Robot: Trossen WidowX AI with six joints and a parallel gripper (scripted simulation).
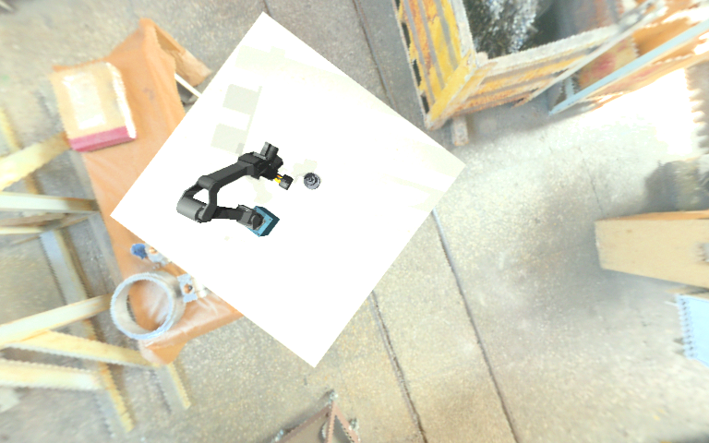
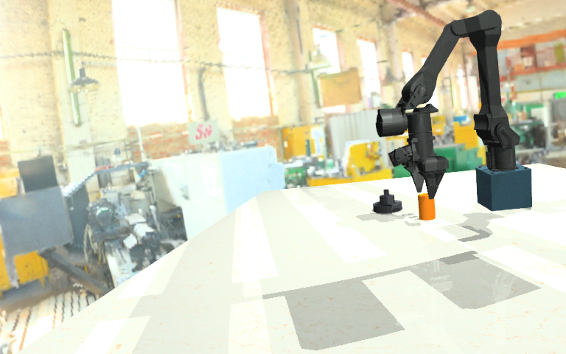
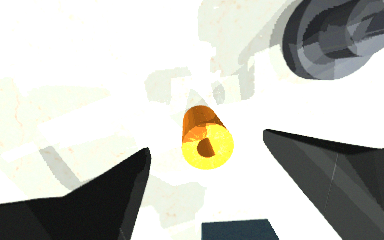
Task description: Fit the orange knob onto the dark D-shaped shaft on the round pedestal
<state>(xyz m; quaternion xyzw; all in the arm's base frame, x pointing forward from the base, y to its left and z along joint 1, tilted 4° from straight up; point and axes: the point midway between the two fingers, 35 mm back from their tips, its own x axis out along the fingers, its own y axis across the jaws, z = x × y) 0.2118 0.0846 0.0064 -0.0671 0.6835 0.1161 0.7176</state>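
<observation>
My gripper tip is 30 mm above the orange knob. Round my gripper tip: round pedestal 110 mm to the right, 100 mm ahead, 30 mm below.
</observation>
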